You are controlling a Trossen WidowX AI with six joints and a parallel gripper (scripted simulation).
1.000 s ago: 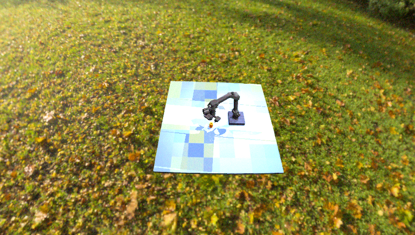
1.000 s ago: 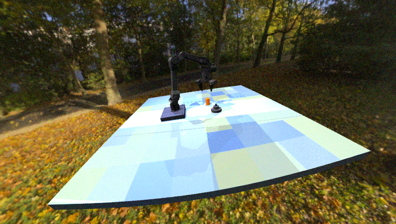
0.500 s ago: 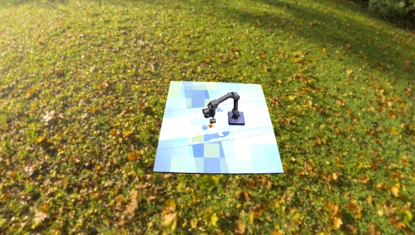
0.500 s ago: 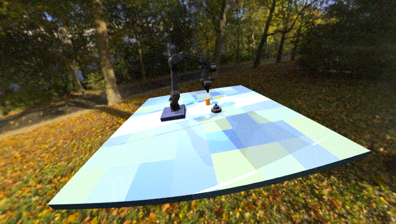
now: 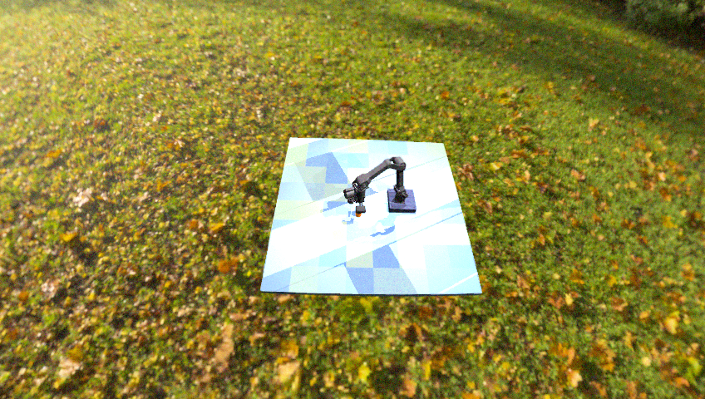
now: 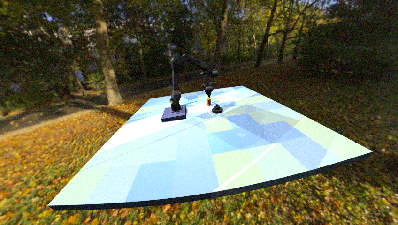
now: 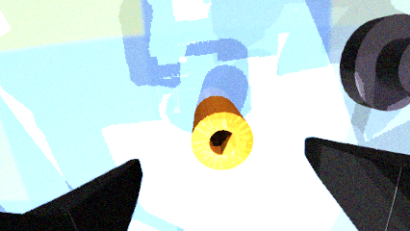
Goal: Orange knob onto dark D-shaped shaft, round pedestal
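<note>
Right now the orange knob is 5 cm below my gripper tip. The rest, counted from my gripper tip: round pedestal (6 cm ahead, 15 cm to the right, 5 cm below).
</note>
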